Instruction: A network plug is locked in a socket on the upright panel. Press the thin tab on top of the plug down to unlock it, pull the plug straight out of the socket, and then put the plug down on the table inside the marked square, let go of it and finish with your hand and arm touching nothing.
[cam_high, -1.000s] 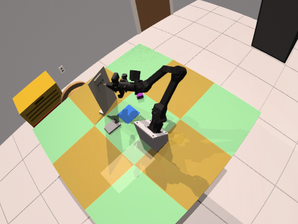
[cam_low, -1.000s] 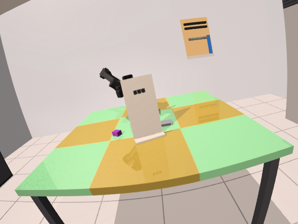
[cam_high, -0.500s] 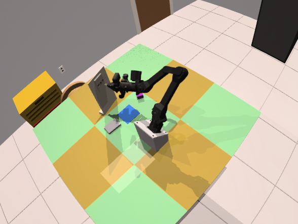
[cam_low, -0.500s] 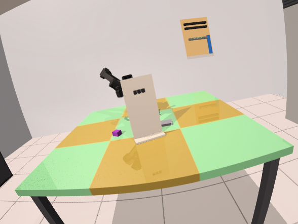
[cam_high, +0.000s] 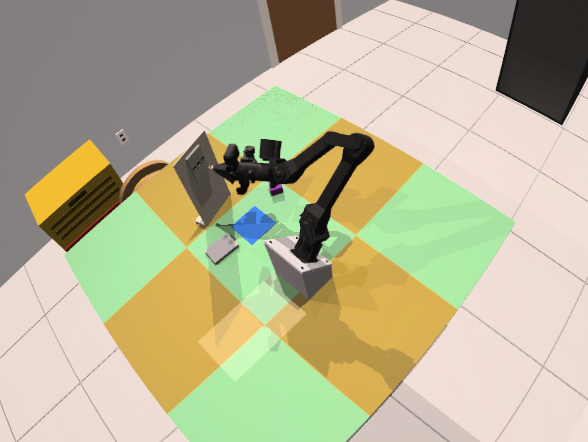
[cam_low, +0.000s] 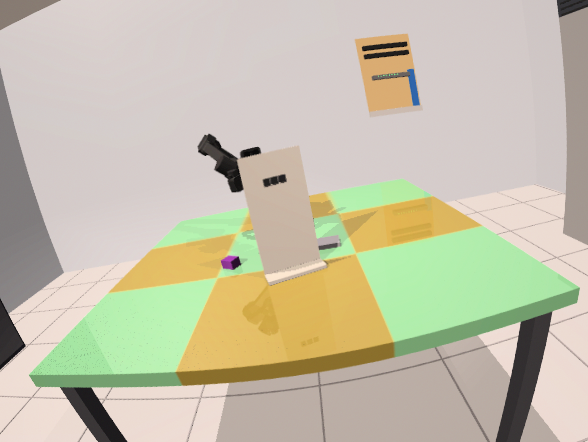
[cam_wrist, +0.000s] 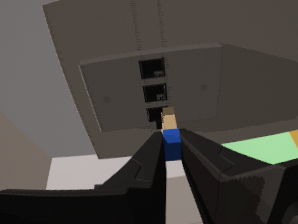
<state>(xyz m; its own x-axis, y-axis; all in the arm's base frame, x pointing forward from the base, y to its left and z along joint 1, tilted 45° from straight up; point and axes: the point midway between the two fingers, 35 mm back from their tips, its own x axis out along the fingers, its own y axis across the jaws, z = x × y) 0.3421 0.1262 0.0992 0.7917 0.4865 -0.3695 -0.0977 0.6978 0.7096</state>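
Right now the blue marked square is 26 cm below my gripper tip, 9 cm behind it and 3 cm to the right of it. From my gripper tip the other things lie so: network plug: 1 cm ahead; flat grey box: 26 cm below, 12 cm to the left, 9 cm behind; upright grey panel: 10 cm below, 7 cm ahead, 3 cm to the left.
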